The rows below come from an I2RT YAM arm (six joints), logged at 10 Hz.
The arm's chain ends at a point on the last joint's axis. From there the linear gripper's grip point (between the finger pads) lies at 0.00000 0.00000 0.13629 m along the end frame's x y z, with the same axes.
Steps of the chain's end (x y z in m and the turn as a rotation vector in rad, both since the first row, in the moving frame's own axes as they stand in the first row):
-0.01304, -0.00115, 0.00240, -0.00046, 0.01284, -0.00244
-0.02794, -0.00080, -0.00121, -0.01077, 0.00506, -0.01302
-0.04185, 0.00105, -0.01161, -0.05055, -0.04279, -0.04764
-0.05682, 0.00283, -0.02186, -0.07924, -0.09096, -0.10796
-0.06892, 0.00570, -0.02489, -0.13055, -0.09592, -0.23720
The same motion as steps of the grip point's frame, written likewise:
-0.01129, -0.00109, 0.00239, -0.00046, 0.01284, -0.00244
-0.02724, 0.00066, -0.00122, -0.01077, 0.00506, -0.01302
-0.04751, 0.00807, -0.01191, -0.05055, -0.04279, -0.04764
-0.06858, 0.01425, -0.02285, -0.07924, -0.09096, -0.10796
-0.07972, 0.02479, -0.02667, -0.13055, -0.09592, -0.23720

